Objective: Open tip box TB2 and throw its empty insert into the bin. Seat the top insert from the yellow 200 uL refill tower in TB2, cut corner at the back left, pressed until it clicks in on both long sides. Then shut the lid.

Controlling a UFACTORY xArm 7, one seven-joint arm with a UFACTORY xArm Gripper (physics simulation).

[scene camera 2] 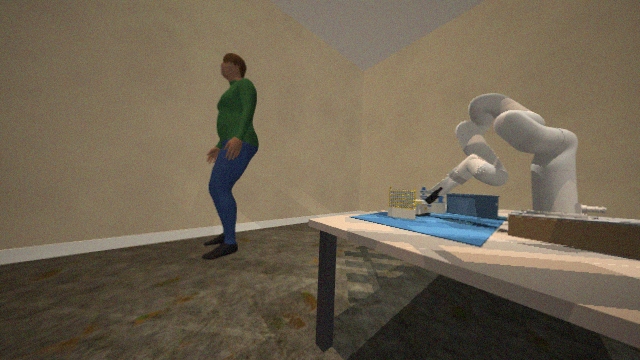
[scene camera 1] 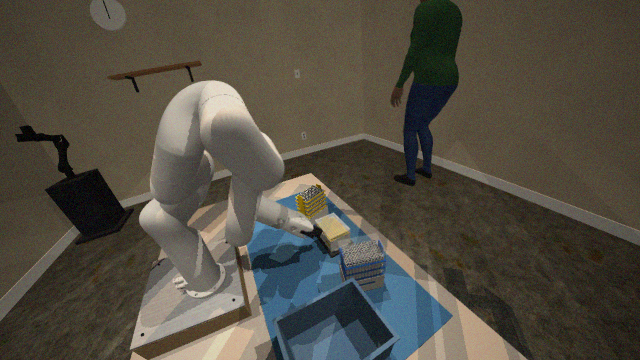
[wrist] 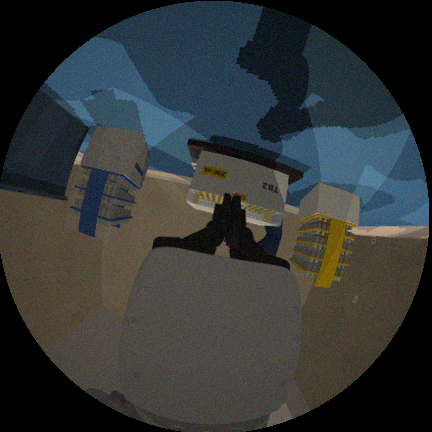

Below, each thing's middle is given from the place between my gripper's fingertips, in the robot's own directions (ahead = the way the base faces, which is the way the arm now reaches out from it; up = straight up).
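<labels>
Clear lid (wrist: 255,214), from my hand: 6 cm ahead, 1 cm to the left. Dark blue bin (scene camera 1: 345,315), from my hand: 1 cm below, 12 cm behind, 32 cm to the right. Nearest to my hand of the things named here, going by their middles: the clear lid.
</labels>
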